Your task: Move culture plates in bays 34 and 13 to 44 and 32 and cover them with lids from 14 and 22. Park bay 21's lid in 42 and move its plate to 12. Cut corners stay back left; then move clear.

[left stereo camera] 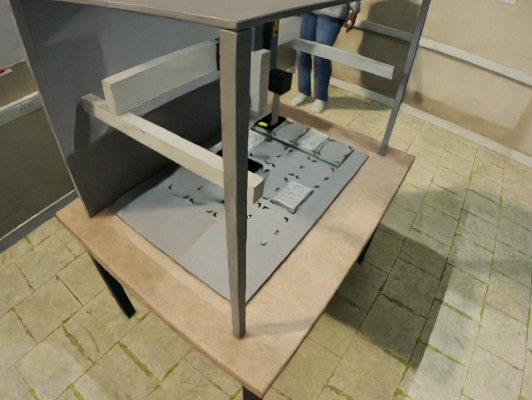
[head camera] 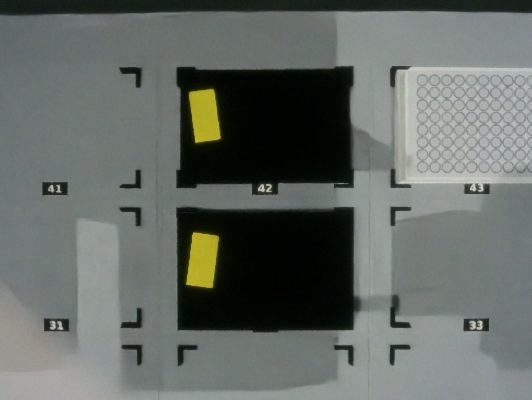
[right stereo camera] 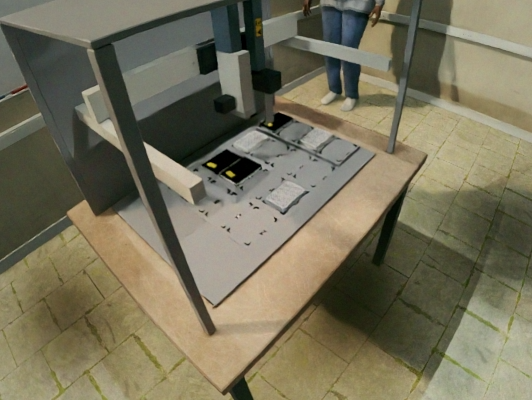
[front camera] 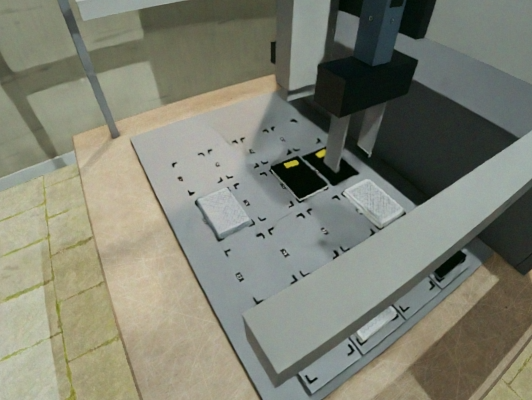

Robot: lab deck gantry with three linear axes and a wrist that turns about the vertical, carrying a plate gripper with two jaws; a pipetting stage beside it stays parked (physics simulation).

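Frame: origin at the robot's base, x back, y right, z up, level; millimetres.
Where they show: gripper, fingertip midpoint: (left stereo camera: 264, 119) (right stereo camera: 260, 119) (front camera: 347, 159); robot's base at its link origin: (left stereo camera: 263, 244) (right stereo camera: 247, 244) (front camera: 173, 164).
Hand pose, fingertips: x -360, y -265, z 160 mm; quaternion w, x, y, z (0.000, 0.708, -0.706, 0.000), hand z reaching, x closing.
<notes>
Each offset is from my fingertips to the top centre of the thing.
A black lid with a yellow label {dy -99, dx +132, dz -152 mm} (front camera: 337, 172) (head camera: 280, 125) (right stereo camera: 218, 160) lies flat in bay 42. Another black lid {dy +8, dx +132, dz -144 mm} (front camera: 300, 181) (head camera: 280, 270) (right stereo camera: 243, 170) lies over a pale-rimmed plate in bay 32. A pale plate {dy +222, dx +132, dz -146 mm} (front camera: 224, 212) (left stereo camera: 293, 195) (right stereo camera: 285, 196) sits uncovered in bay 12. A black-topped item {dy -99, dx -196, dz -129 mm} (front camera: 450, 265) (right stereo camera: 282, 120), partly hidden in the front view, sits in bay 44. My gripper (front camera: 351, 160) (right stereo camera: 269, 120) is open, empty and raised above the deck's back part; its jaws do not show in the head view. Cut corners are too small to tell.
A white well plate {dy -99, dx -32, dz -146 mm} (front camera: 375, 202) (head camera: 470, 125) (right stereo camera: 251, 141) sits in bay 43. Another white plate {dy +115, dx -196, dz -131 mm} (front camera: 377, 322) (left stereo camera: 314, 140) (right stereo camera: 316, 138) sits in bay 24. A gantry beam (front camera: 380, 270) hides part of the deck. The parked pipetting stage (right stereo camera: 235, 85) hangs beside my gripper.
</notes>
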